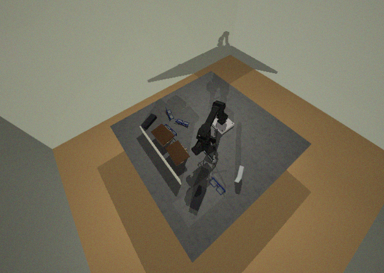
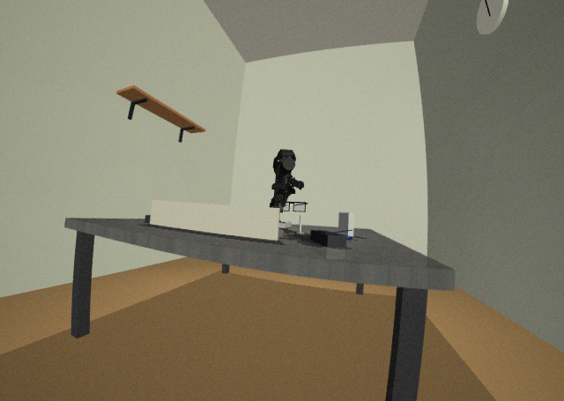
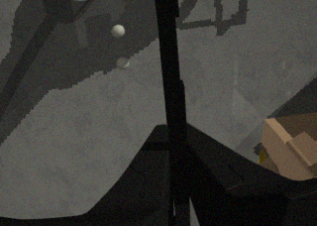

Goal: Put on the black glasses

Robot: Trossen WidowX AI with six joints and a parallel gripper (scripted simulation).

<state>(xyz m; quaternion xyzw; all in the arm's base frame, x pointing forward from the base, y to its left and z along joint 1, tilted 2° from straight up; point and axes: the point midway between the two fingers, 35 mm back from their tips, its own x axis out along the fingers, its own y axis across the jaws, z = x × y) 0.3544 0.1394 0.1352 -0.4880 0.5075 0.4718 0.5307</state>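
Now: gripper tip 100 mm above the white stand, 80 mm to the right of it and 40 mm past it. Round my gripper tip: brown head (130 mm to the right, 130 mm ahead, 60 mm below); then long white board (270 mm ahead, 240 mm to the right, 70 mm below); then white box (300 mm to the left, 90 mm behind, 70 mm below).
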